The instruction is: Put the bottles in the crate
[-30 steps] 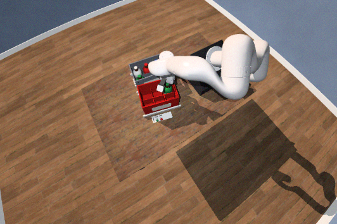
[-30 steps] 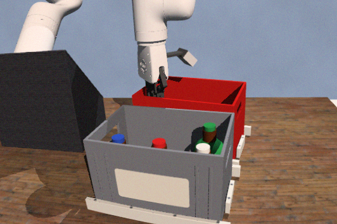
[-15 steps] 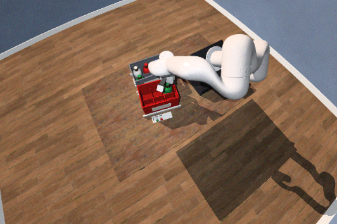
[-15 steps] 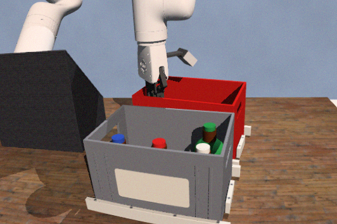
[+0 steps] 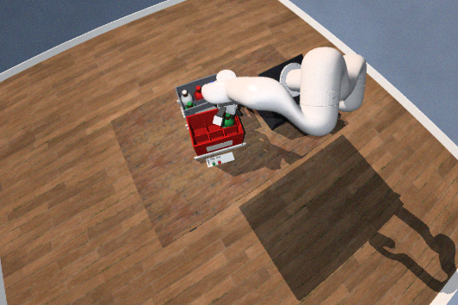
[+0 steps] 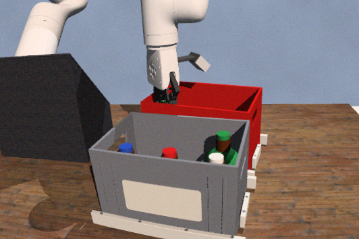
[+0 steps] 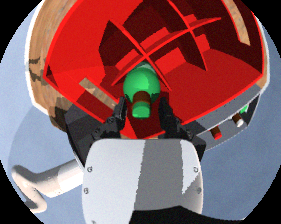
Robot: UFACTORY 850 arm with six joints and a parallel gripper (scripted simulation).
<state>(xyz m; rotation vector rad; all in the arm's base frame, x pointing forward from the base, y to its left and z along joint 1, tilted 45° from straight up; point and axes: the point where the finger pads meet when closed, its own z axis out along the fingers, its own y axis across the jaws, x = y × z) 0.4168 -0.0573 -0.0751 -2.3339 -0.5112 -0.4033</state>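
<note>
The green-capped bottle is 200 mm to the right of my hand, 120 mm ahead of it and 70 mm below it. Also, from my hand: grey crate (210 mm to the right, 70 mm below, 30 mm ahead); red crate (100 mm ahead, 70 mm below, 10 mm to the left); blue-capped bottle (230 mm to the right, 70 mm below, 70 mm behind).
</note>
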